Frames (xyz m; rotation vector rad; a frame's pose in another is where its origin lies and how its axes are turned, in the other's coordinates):
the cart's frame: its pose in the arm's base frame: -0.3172 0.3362 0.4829 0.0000 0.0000 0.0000
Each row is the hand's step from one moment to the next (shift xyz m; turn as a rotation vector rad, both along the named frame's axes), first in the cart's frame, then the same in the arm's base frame.
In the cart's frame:
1: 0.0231 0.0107 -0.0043 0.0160 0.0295 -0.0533
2: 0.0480 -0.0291 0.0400 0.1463 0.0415 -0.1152
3: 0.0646 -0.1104 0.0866 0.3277 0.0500 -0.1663
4: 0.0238 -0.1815 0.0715 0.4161 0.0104 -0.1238
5: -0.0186 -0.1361 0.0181 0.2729 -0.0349 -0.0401
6: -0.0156 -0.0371 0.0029 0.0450 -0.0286 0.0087
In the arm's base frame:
1: 0.0231 0.0107 -0.0043 0.0160 0.0295 -0.0533
2: 0.0480 -0.0291 0.0400 0.1463 0.0415 -0.1152
3: 0.0646 -0.1104 0.0866 0.3277 0.0500 -0.1663
4: 0.0238 -0.1815 0.0715 0.4161 0.0104 -0.1238
5: -0.0186 -0.1361 0.0181 0.2729 -0.0349 -0.0401
6: -0.0156 -0.0371 0.0029 0.0450 -0.0286 0.0087

